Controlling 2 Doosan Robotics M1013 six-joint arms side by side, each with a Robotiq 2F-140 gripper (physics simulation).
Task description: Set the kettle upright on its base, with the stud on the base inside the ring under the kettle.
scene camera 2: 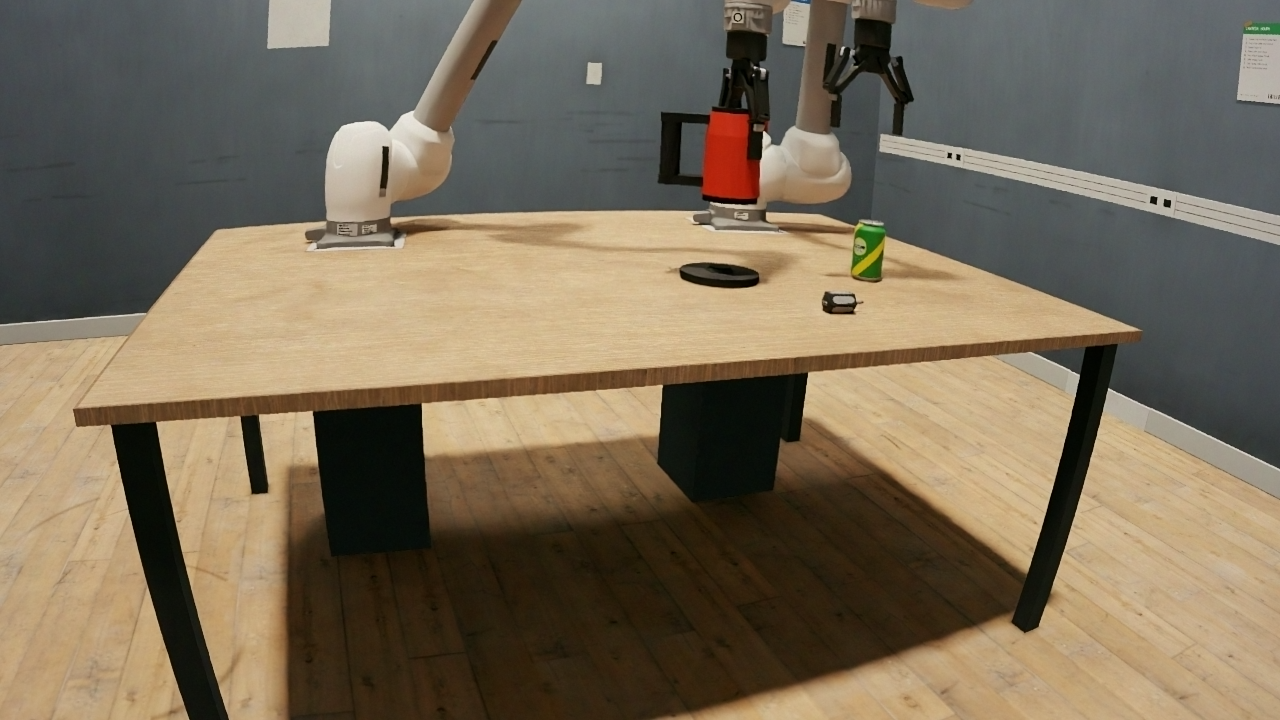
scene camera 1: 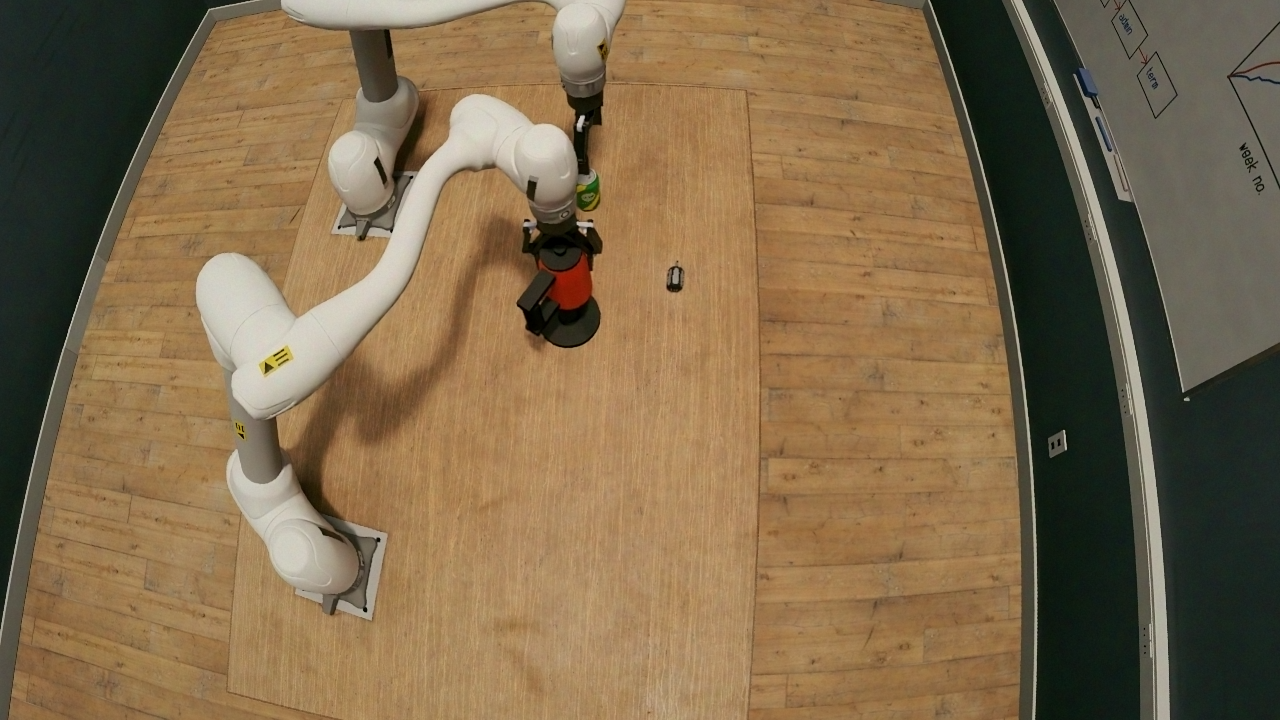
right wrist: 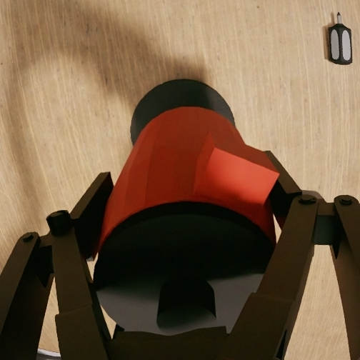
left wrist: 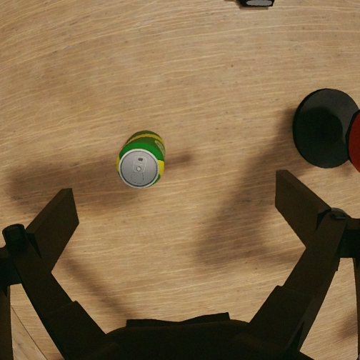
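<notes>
The red kettle (scene camera 1: pixel 571 282) (scene camera 2: pixel 731 156) (right wrist: pixel 175 160) with black lid and handle is upright in the air, gripped by my right gripper (scene camera 1: pixel 562 241) (right wrist: pixel 185 179). Its handle points to the left in scene camera 2. The round black base (scene camera 1: pixel 574 333) (scene camera 2: pixel 718 275) (left wrist: pixel 320 145) (right wrist: pixel 165 95) lies flat on the table below the kettle, with a clear gap between them in scene camera 2. The kettle hides part of the base in scene camera 1 and the right wrist view. The ring under the kettle does not show. My left gripper (scene camera 2: pixel 866 116) (left wrist: pixel 174 197) is open and empty, high above the table.
A green and yellow can (scene camera 1: pixel 588 191) (scene camera 2: pixel 867 251) (left wrist: pixel 141 160) stands below my left gripper. A small black and grey screwdriver-like tool (scene camera 1: pixel 674 277) (scene camera 2: pixel 839 302) (right wrist: pixel 341 44) lies on the table (scene camera 1: pixel 626 501) (scene camera 2: pixel 447 313), to the right of the base in both scene views.
</notes>
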